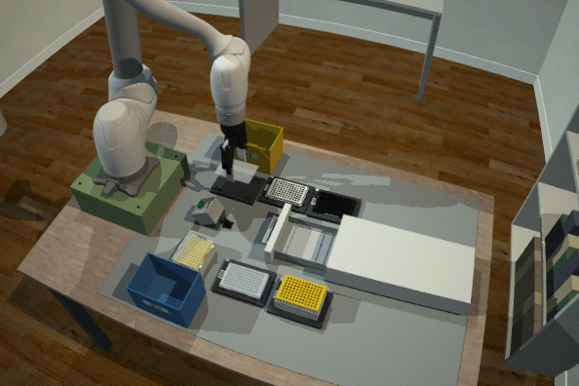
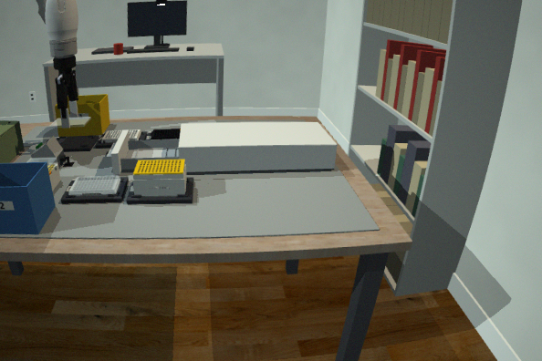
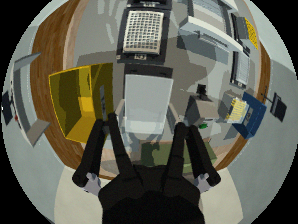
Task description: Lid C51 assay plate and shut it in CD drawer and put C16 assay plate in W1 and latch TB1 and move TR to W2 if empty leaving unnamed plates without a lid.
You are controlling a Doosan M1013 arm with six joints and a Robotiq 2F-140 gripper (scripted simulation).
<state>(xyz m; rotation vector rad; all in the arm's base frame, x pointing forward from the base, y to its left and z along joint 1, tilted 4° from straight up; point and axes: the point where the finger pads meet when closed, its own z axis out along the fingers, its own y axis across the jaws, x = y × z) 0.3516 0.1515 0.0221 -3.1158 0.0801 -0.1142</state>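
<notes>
My gripper is now 35 cm short of the black plate, 1 cm to the right of it and 9 cm above it. The rest, counted from my hand: lid park: 10 cm below; then yellow bin W1: 16 cm to the left, 7 cm below; then grey plate lid: 2 cm below.
</notes>
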